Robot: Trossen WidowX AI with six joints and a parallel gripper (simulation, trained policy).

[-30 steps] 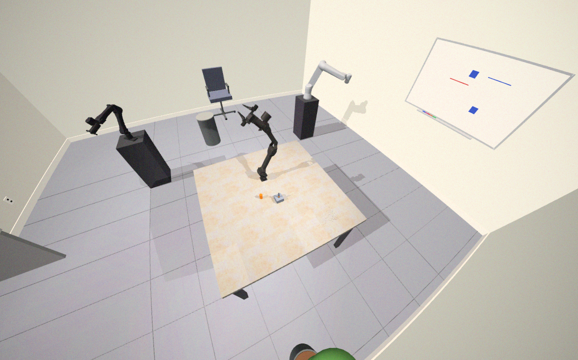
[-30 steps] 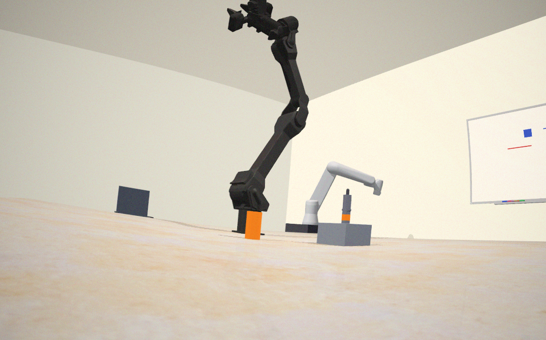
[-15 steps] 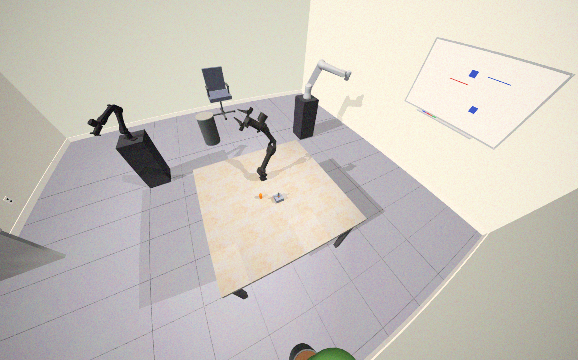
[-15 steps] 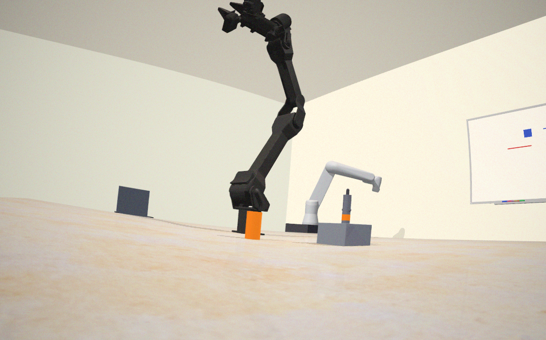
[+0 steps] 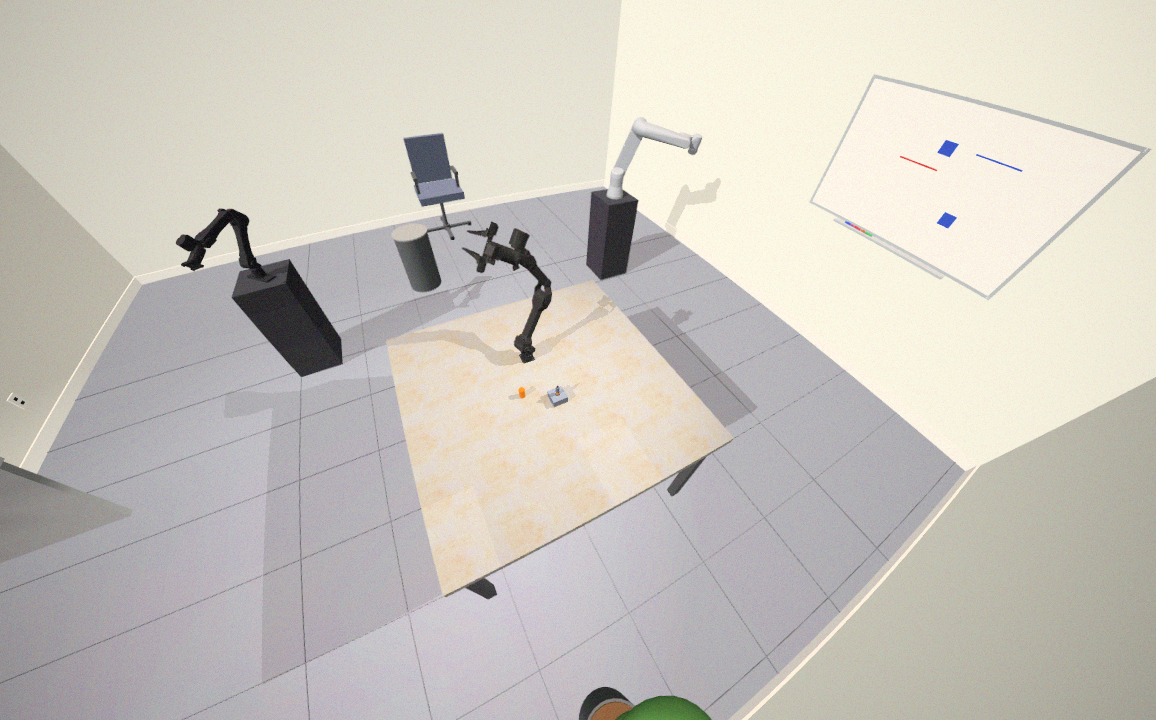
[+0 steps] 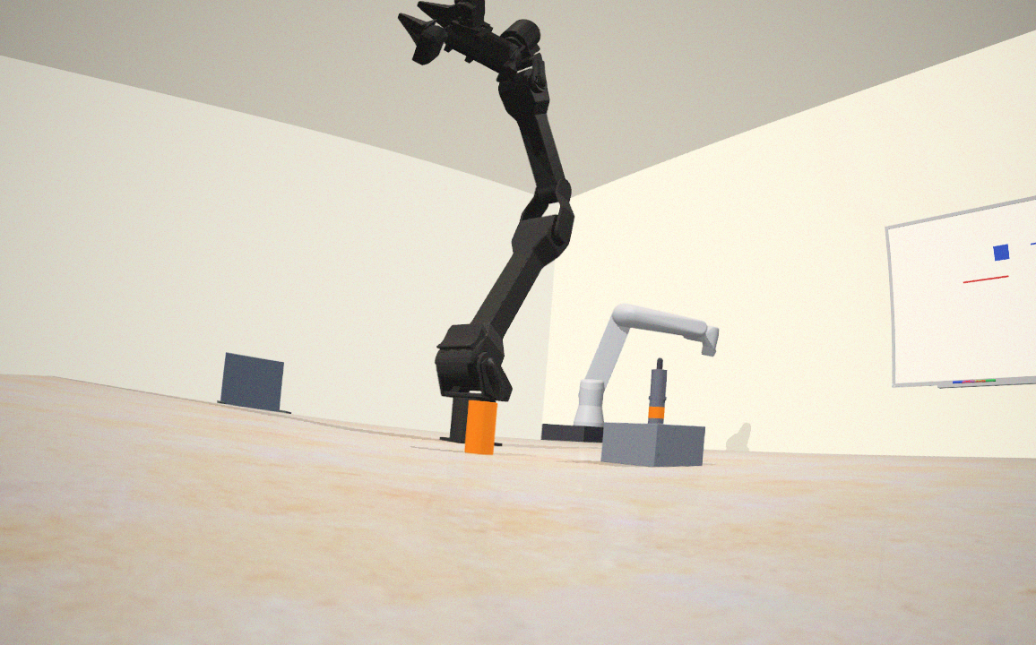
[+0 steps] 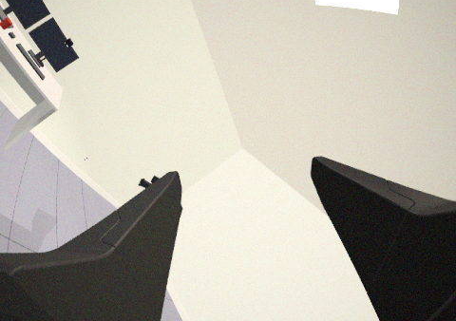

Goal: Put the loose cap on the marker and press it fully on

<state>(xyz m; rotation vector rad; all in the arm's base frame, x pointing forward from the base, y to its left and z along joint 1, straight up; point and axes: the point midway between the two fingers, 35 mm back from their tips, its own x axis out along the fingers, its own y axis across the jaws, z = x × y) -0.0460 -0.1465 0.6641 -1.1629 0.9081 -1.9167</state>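
Now: gripper tip 65 cm above the orange cap, 27 cm short of it and 6 cm to the right of it. Round my gripper tip: grey holder block (66 cm below, 36 cm ahead, 21 cm to the left).
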